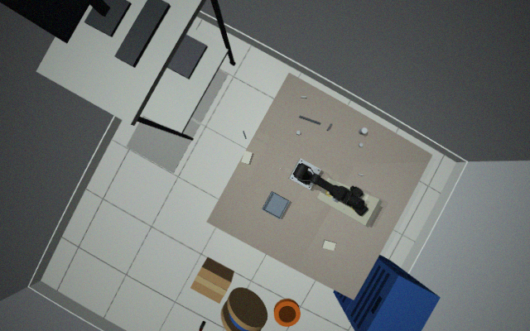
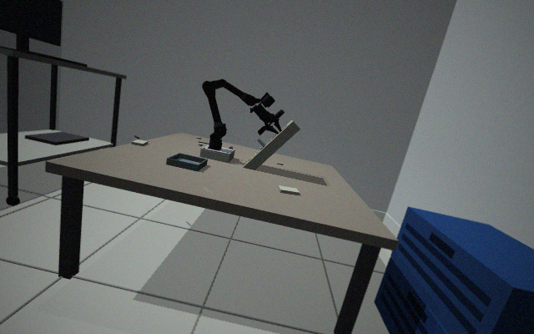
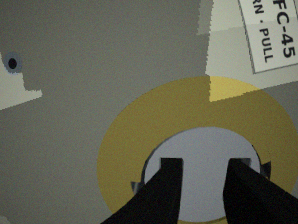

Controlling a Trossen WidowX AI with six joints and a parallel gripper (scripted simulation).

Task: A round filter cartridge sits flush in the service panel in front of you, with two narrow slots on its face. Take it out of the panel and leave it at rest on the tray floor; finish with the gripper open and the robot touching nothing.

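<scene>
My gripper tip is 40 mm past the service panel, 10 mm to the left of it and 80 mm above it. From my gripper tip the other things lie so: blue-grey tray (370 mm behind, 340 mm to the right, 220 mm below); then round filter cartridge (10 mm ahead, 10 mm below).
</scene>
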